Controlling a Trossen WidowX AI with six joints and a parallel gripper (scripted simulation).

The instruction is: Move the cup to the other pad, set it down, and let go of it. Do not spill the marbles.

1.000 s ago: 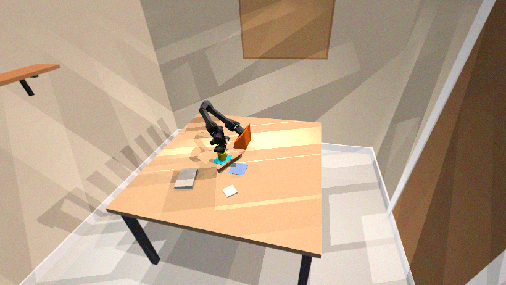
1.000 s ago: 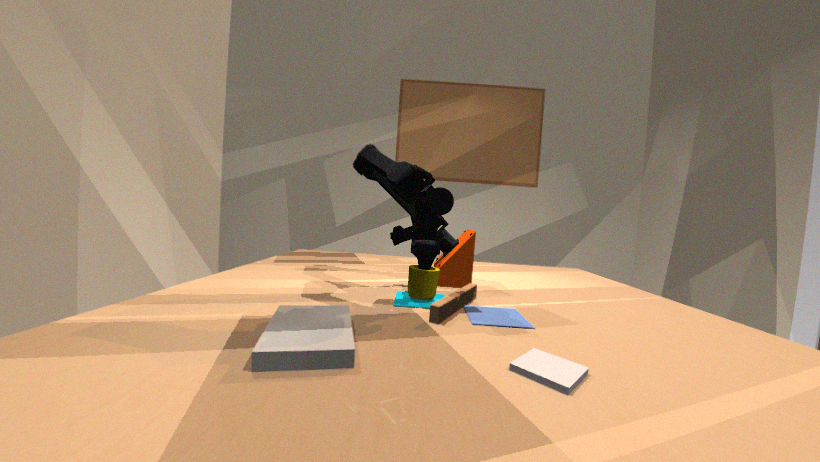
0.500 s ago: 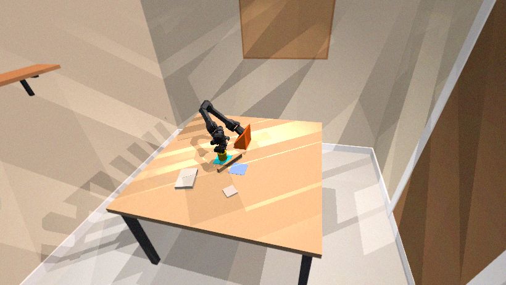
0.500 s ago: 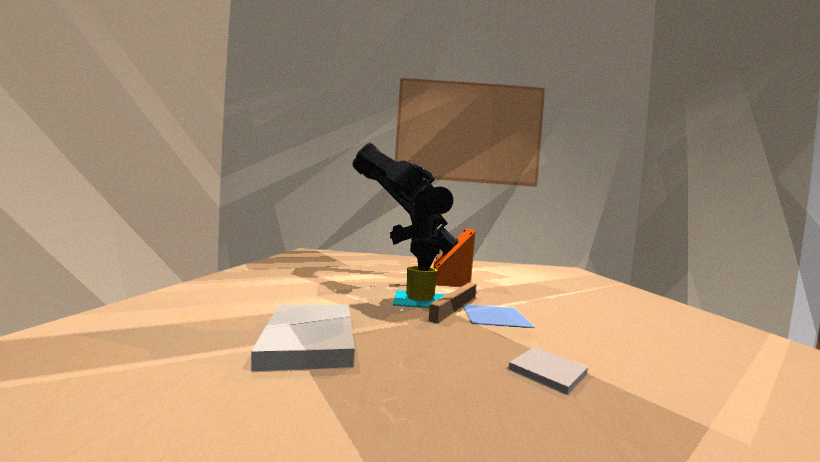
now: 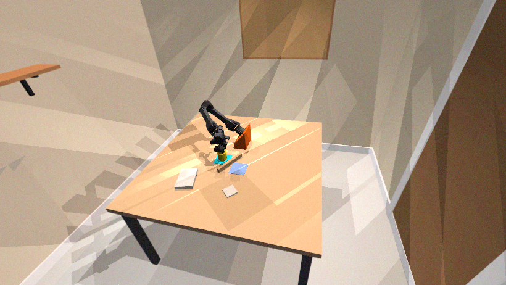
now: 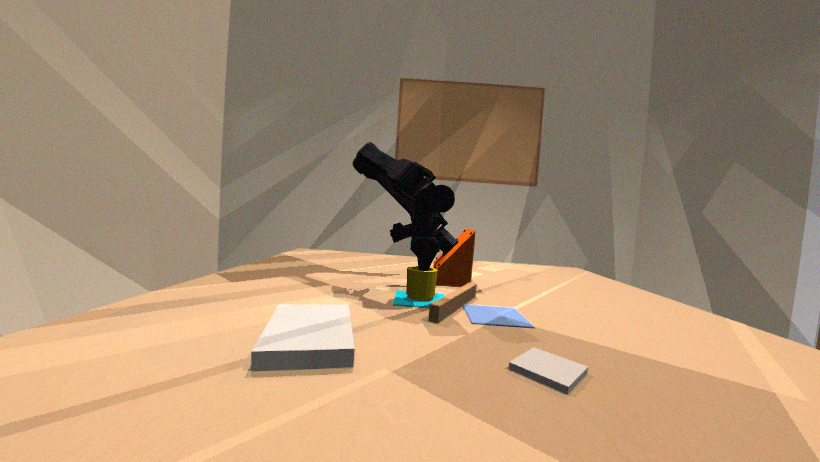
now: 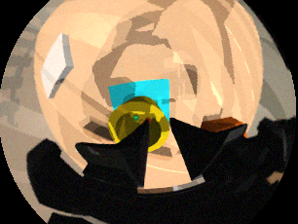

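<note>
My gripper tip is 20 mm short of the yellow cup and 10 mm above it. From my gripper tip the other things lie so: cyan pad: 30 mm ahead, 60 mm below; then brown wooden bar: 60 mm ahead, 80 mm to the left, 40 mm below; then blue-grey pad: 100 mm ahead, 160 mm to the left, 60 mm below.
</note>
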